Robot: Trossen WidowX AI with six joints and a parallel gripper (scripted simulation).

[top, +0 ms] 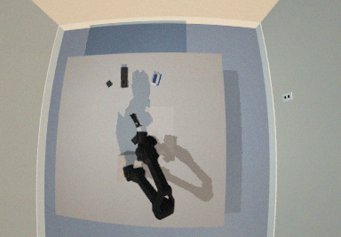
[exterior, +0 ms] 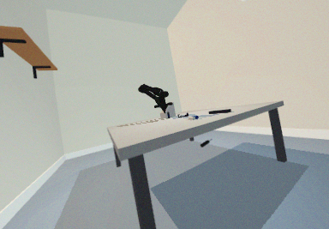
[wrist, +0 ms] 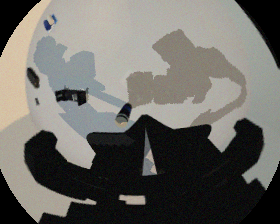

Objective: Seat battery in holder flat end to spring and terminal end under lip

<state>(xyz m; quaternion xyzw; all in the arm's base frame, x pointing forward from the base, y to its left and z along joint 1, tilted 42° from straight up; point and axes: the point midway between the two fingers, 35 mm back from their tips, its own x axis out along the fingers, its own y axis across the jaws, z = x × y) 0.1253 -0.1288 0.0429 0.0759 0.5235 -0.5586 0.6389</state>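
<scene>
My gripper tip is now 3 cm short of the battery, 2 cm to the right of it and 2 cm above it. The rest, counted from my gripper tip: white blister card: 47 cm ahead, 11 cm to the right, 5 cm below; then black remote: 52 cm ahead, 14 cm to the left, 4 cm below; then screwdriver: 46 cm ahead, 1 cm to the left, 25 cm below.
</scene>
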